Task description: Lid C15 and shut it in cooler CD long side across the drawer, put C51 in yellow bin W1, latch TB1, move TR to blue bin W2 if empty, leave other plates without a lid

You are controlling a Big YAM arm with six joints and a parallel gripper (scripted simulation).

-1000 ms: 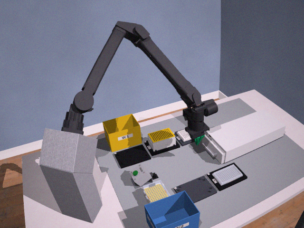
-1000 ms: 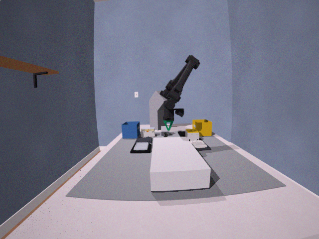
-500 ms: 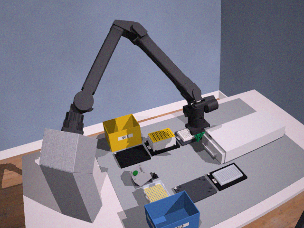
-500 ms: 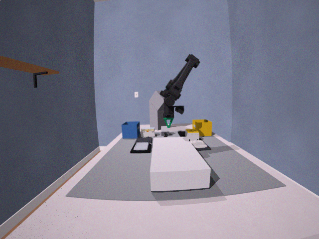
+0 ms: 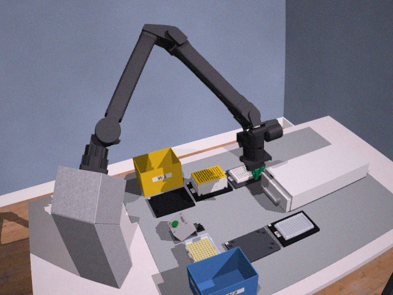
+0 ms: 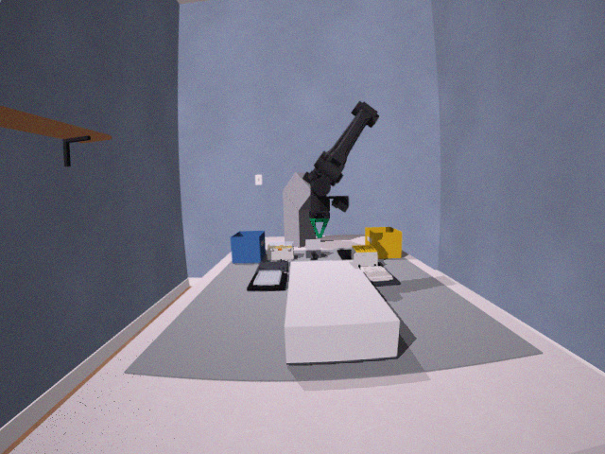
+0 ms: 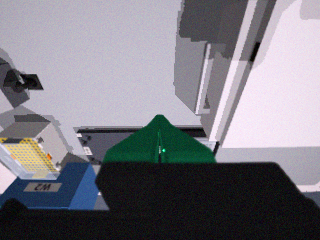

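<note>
Now: hand 200 mm to the right of the white assay plate, 130 mm above it and 20 mm short of it. From my hand the other things lie so: N1 label: 180 mm to the left, 140 mm below, 50 mm behind; then black plate: 180 mm ahead, 130 mm below, 40 mm to the left; then clear plate lid: 180 mm ahead, 120 mm below, 50 mm to the left.
</note>
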